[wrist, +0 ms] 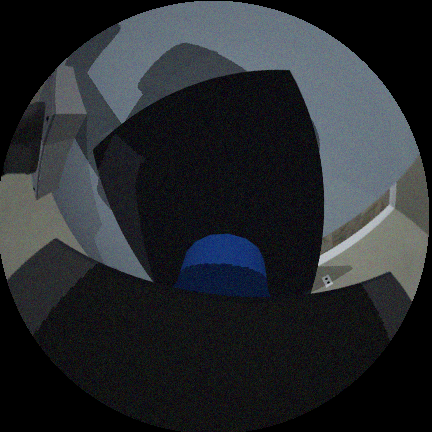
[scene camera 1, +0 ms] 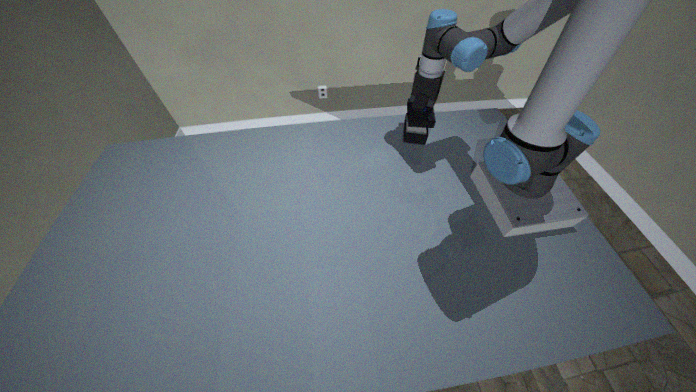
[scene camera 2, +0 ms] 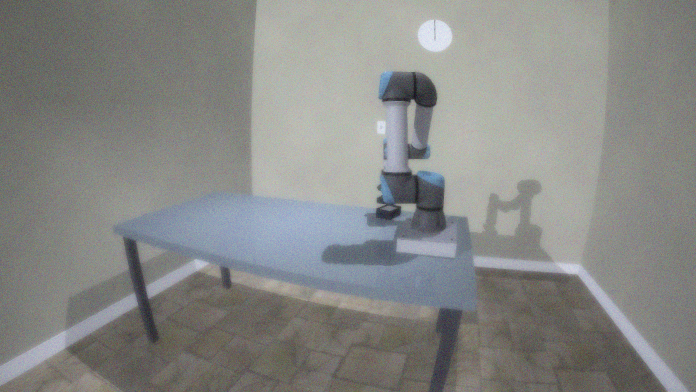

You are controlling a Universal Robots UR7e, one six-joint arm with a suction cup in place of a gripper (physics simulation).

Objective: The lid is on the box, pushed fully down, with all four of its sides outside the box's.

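Frame: origin at the arm's base, x ahead, y left, z up, level; centimetres.
Seen in the pictures: hand at its tool point: (wrist: 224, 252); arm's base at its link origin: (scene camera 2: 428, 226).
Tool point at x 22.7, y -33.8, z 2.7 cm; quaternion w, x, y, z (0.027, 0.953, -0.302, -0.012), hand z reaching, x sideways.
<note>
Pixels of each thing's top centre, then the offset from my tool point to it. Level surfaces: height alone.
- black lid at its top centre: (wrist: 220, 263) (scene camera 1: 421, 108) dx +0.4, dy +0.8, dz +1.7 cm
- open-topped box at its top centre: (scene camera 1: 416, 123) (scene camera 2: 388, 207) dx +0.7, dy +0.6, dz -5.0 cm
- blue-grey table at its surface level: dz -9.7 cm
The black lid (scene camera 1: 420, 119) (wrist: 225, 165) is held on my suction cup (scene camera 1: 423, 106) (wrist: 223, 262), whose blue side shows in the wrist view. The lid hangs low above the black box, with part of the box's pale inside showing past it in the first scene view. The open-topped box (scene camera 1: 415, 137) (scene camera 2: 388, 213) stands on the table near the wall side, beside the arm's base. In the second scene view the arm hides most of the gripper and lid; a small gap shows above the box. The wrist view does not show the box, as the lid blocks the middle.
The blue-grey table (scene camera 1: 240, 240) (scene camera 2: 240, 225) carries the arm's pale base block (scene camera 1: 545, 222) (scene camera 2: 426, 247), close to the box. A wall with an outlet (scene camera 1: 322, 92) stands behind the table. The arm's shadows fall around the box and across the table.
</note>
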